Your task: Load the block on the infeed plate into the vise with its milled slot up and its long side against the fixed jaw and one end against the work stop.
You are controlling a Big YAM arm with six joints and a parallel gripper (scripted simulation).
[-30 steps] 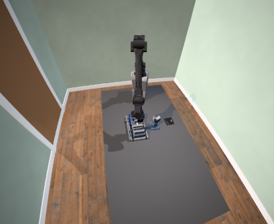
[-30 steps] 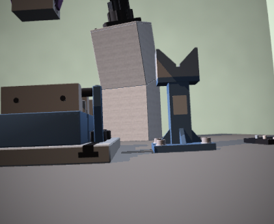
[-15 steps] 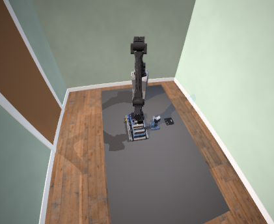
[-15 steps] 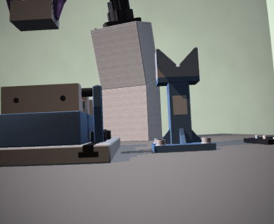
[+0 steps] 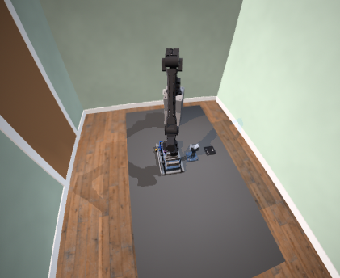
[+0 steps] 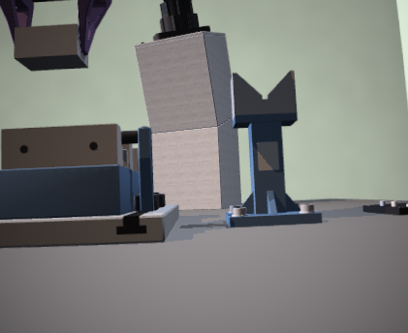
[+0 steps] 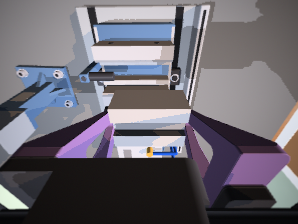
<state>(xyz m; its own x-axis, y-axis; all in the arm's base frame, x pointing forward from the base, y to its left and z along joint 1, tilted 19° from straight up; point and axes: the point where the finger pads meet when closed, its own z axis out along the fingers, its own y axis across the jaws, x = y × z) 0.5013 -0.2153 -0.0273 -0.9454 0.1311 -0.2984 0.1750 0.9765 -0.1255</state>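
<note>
Right now the fixed jaw is 10 cm below my hand, 3 cm ahead of it and 1 cm to the left of it. From my hand the other things lie so: dark work stop rod: 9 cm below, 6 cm to the left, 1 cm ahead; moving jaw: 10 cm below, 3 cm to the left, 3 cm behind; part: right at my hand.
</note>
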